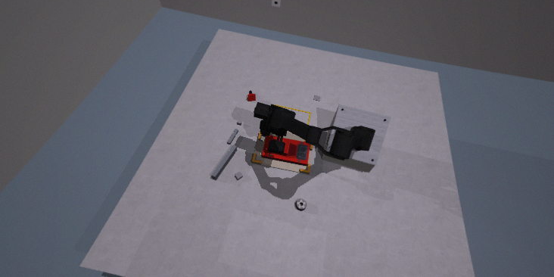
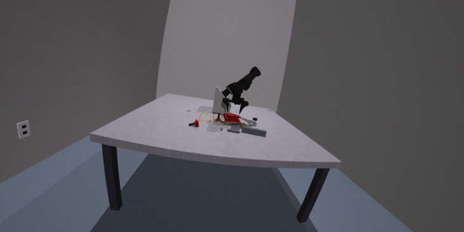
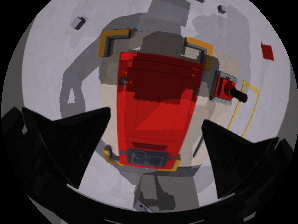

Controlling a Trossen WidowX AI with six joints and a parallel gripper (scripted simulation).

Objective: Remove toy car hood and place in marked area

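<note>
The red hood lies 30 mm below my gripper tip. Also, from my gripper tip: wheel (220 mm to the left, 140 mm behind, 60 mm below).
</note>
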